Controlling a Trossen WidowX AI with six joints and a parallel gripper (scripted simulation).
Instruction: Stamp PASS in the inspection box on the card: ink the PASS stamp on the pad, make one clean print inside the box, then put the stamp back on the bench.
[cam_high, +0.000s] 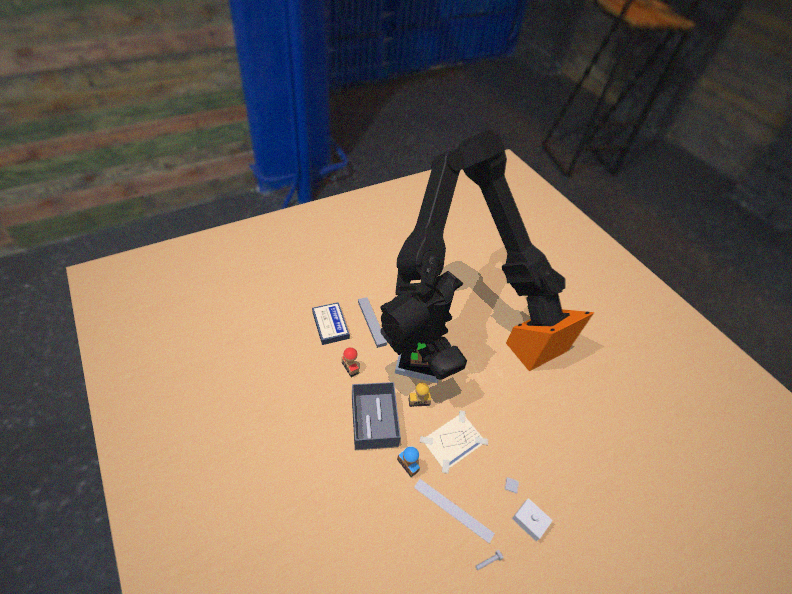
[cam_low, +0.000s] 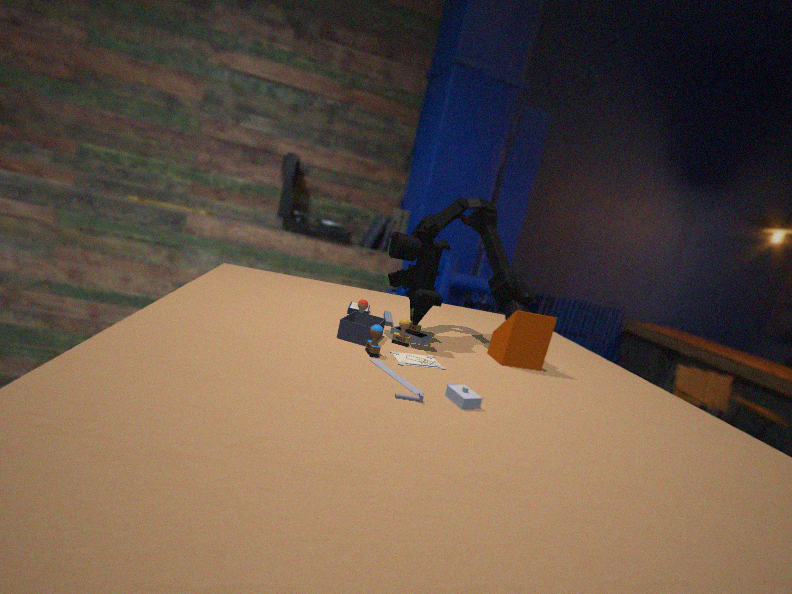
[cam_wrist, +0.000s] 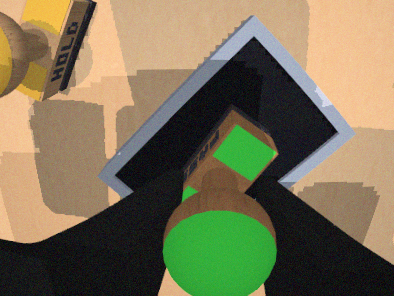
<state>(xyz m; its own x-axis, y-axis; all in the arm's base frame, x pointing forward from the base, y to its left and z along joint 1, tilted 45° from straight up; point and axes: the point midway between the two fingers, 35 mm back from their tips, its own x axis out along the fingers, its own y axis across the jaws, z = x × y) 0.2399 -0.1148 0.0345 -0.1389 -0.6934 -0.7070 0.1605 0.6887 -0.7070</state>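
Right now my gripper tip is right at the green-knobbed pass stamp. From my gripper tip the other things lie so: ink pad: 30 mm below; then yellow stamp: 60 mm to the left, 50 mm ahead, 20 mm below; then red stamp: 120 mm ahead, 80 mm to the right, 20 mm below.
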